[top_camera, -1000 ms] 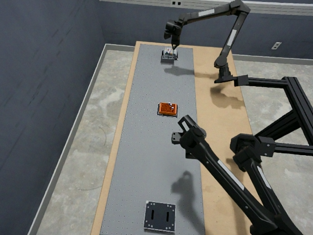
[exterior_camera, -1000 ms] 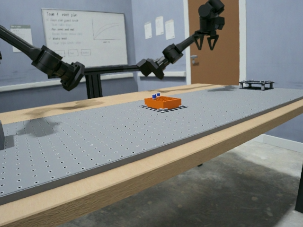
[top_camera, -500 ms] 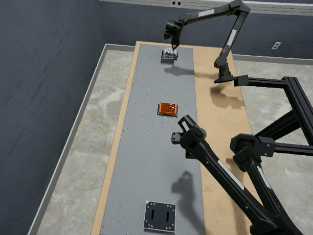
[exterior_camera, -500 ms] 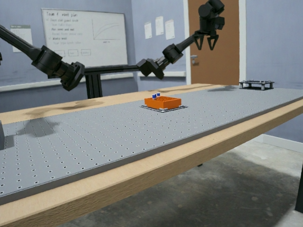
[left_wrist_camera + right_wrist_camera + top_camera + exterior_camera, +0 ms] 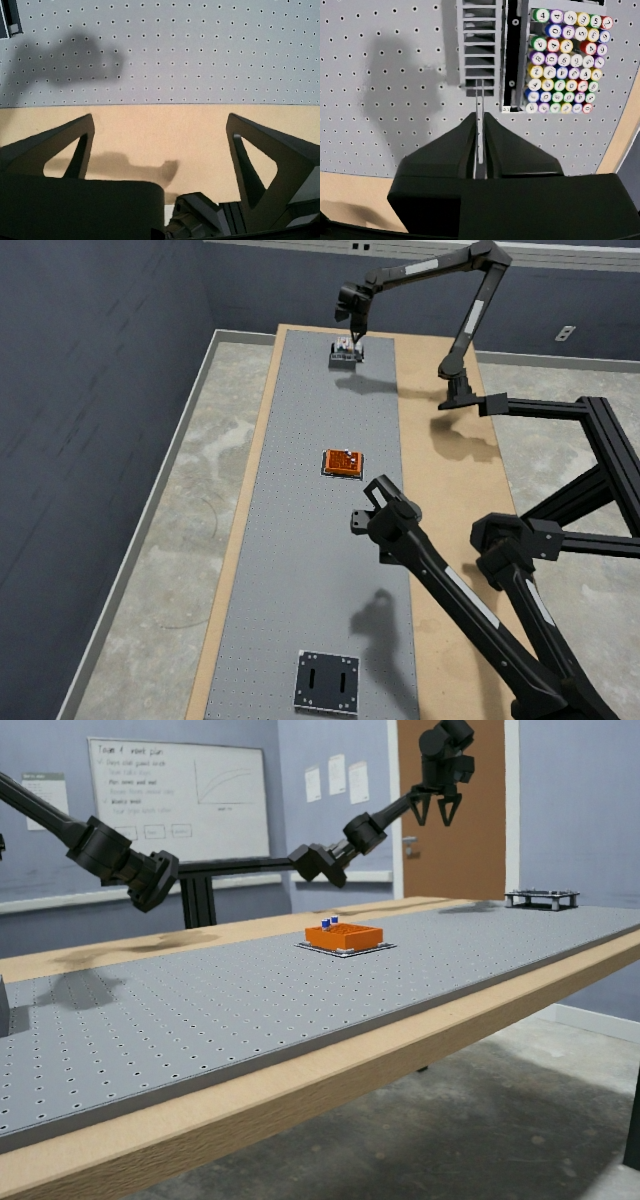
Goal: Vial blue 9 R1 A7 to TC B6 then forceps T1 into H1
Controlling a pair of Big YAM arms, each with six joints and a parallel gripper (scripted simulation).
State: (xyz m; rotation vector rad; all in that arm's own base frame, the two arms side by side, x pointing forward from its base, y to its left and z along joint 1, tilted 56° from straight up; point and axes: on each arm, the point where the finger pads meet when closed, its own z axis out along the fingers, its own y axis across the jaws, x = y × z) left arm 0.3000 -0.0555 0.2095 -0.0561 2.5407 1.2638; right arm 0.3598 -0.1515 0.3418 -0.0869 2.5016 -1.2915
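The grey holder H1 is 120 mm below my right hand and 40 mm ahead of it. Also, from my right hand: orange tube carrier (560 mm to the left, 110 mm below, 50 mm ahead).
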